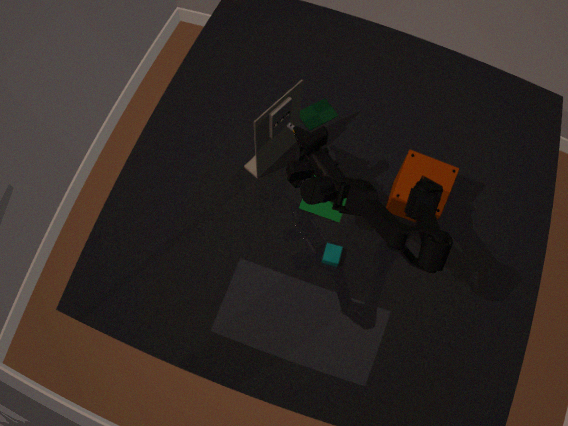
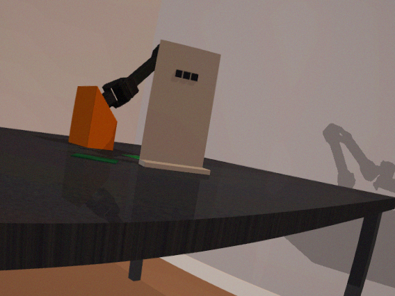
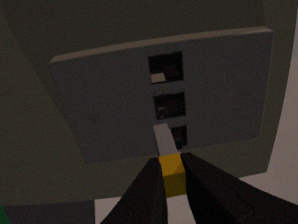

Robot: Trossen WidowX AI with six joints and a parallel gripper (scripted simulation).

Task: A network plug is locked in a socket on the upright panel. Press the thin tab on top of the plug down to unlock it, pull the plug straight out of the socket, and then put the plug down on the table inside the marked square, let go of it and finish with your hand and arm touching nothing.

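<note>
Now: the beige upright panel 60 mm ahead of my gripper tip, 10 mm to the right of it and 90 mm below it. The rest, counted from my gripper tip: teal cube 210 mm behind, 190 mm to the left, 220 mm below; then network plug right at my gripper tip; then dark green square 10 mm ahead, 200 mm to the right, 230 mm below.
</note>
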